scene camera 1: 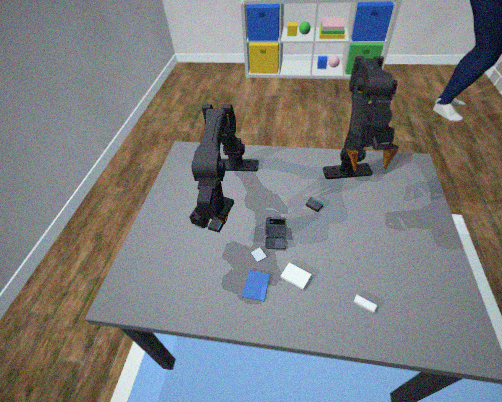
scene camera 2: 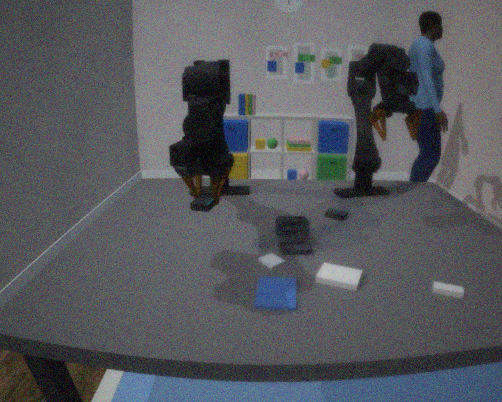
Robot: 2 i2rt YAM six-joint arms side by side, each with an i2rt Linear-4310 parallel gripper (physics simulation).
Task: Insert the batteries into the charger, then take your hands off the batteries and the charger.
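Pixels of known places: left gripper, between the fingertips: (scene camera 1: 369, 170) (scene camera 2: 399, 140); right gripper, between the fingertips: (scene camera 1: 219, 220) (scene camera 2: 207, 203); left arm's base, origin of its link: (scene camera 1: 347, 171) (scene camera 2: 362, 193); right arm's base, origin of its link: (scene camera 1: 236, 165).
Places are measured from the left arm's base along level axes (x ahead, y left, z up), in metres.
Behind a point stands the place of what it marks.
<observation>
The dark charger (scene camera 1: 275, 228) @[y -0.347, x 0.296, z 0.036 m] (scene camera 2: 293, 227) @[y -0.345, x 0.297, z 0.037 m] lies on the table near the middle, with a display at its far end. One small dark battery (scene camera 1: 215, 225) @[y -0.551, x 0.329, z 0.126 m] (scene camera 2: 202, 204) @[y -0.551, x 0.343, z 0.127 m] is held above the table, left of the charger, between the fingers of my right gripper (scene camera 1: 221, 220) @[y -0.540, x 0.300, z 0.113 m] (scene camera 2: 206, 196) @[y -0.540, x 0.300, z 0.113 m]. That gripper points down and is shut on it. The other battery (scene camera 1: 314, 204) @[y -0.180, x 0.181, z 0.015 m] (scene camera 2: 336, 214) @[y -0.184, x 0.188, z 0.012 m] lies on the table behind and right of the charger. My left gripper (scene camera 1: 370, 167) @[y -0.034, x 0.237, z 0.230 m] (scene camera 2: 399, 138) @[y -0.034, x 0.237, z 0.230 m] is open and empty, high over the back right of the table, well apart from the battery and charger.
On the grey table (scene camera 1: 165, 310) @[y -0.723, x 0.549, z 0.000 m] (scene camera 2: 150, 335) @[y -0.656, x 0.574, z 0.000 m], a small white square (scene camera 1: 258, 254) @[y -0.417, x 0.380, z 0.007 m] (scene camera 2: 271, 260) @[y -0.417, x 0.383, z 0.007 m], a blue rectangle (scene camera 1: 256, 285) @[y -0.433, x 0.494, z 0.006 m] (scene camera 2: 276, 293) @[y -0.435, x 0.499, z 0.006 m], a white box (scene camera 1: 296, 276) @[y -0.300, x 0.479, z 0.014 m] (scene camera 2: 339, 276) @[y -0.306, x 0.484, z 0.013 m] and a white bar (scene camera 1: 365, 303) @[y -0.109, x 0.586, z 0.012 m] (scene camera 2: 448, 289) @[y -0.114, x 0.590, z 0.012 m] lie in front of the charger. A person (scene camera 2: 428, 90) stands behind at the right.
</observation>
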